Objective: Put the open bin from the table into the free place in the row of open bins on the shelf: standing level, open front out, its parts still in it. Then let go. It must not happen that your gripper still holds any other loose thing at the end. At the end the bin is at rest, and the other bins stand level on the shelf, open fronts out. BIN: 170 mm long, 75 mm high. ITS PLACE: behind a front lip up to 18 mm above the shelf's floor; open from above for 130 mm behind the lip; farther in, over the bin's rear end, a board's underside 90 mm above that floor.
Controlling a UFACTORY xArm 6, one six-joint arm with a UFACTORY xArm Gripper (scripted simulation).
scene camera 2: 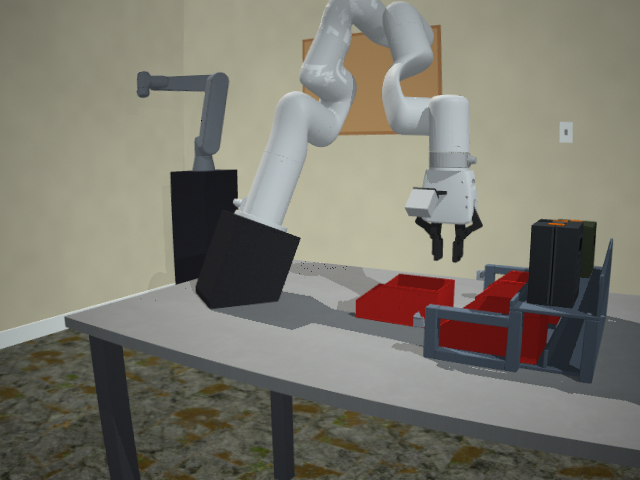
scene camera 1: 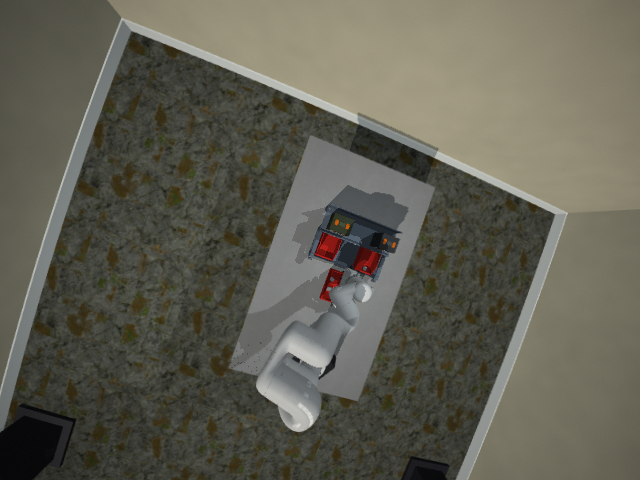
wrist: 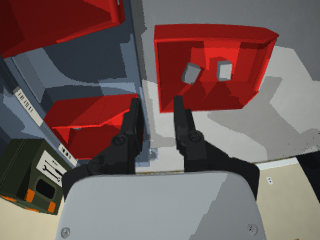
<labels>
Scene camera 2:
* gripper: 447,260
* red open bin: 392,302
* red open bin: 487,339
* red open bin: 509,288
</labels>
